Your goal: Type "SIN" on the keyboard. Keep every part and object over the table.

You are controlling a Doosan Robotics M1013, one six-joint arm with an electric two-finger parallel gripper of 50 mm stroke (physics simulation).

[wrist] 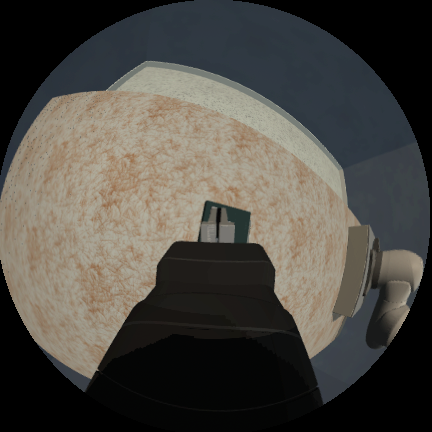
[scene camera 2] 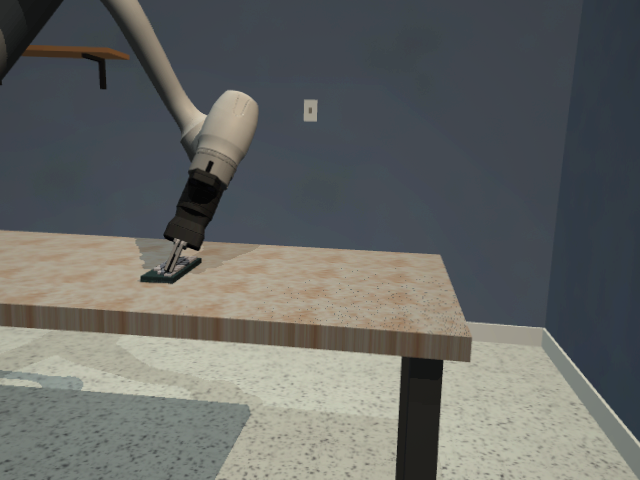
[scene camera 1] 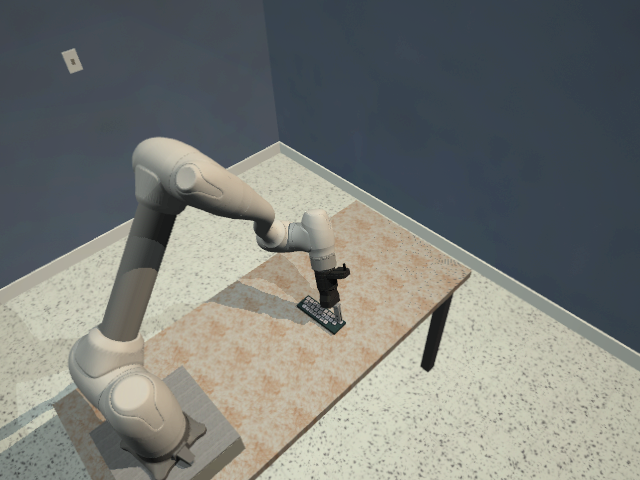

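Seen in the pictures: gripper, fingertip midpoint: (wrist: 218,216) (scene camera 2: 167,271) (scene camera 1: 339,320); arm's base, origin of the base link: (wrist: 369,268) (scene camera 1: 164,437).
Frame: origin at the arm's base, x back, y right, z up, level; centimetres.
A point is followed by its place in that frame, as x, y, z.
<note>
A small keyboard (scene camera 1: 336,329) @[-62.5, 17.6, -7.9] (scene camera 2: 155,279) @[-63.7, 18.2, -8.4] (wrist: 241,225) @[-62.2, 15.9, -7.9] with a dark green base and rows of pale grey keys lies flat on the table (scene camera 1: 258,377) @[-32.9, 6.0, -9.1] (scene camera 2: 336,289) @[-98.4, 21.2, -9.1] (wrist: 125,175) @[-78.0, 21.2, -9.1]. My gripper (scene camera 1: 340,322) @[-65.7, 16.7, -7.2] (scene camera 2: 169,271) @[-65.7, 16.7, -7.2] (wrist: 218,216) @[-65.7, 16.7, -7.2] is shut and empty. It slants down, with its fingertips at or just above the keys near the keyboard's lower right end in scene camera 1. I cannot tell whether the tips touch a key. The letters are too small to read. In the wrist view, the gripper body hides most of the keyboard, and a bare green end part shows.
The arm's base stands on a grey block (scene camera 1: 227,436) @[-10.7, 15.0, 0.2] (wrist: 352,270) @[-16.1, 2.3, -5.2] at one end of the table. The table's long edge in scene camera 1 runs to the right of the keyboard. A wooden shelf (scene camera 2: 77,52) hangs on the wall behind in scene camera 2.
</note>
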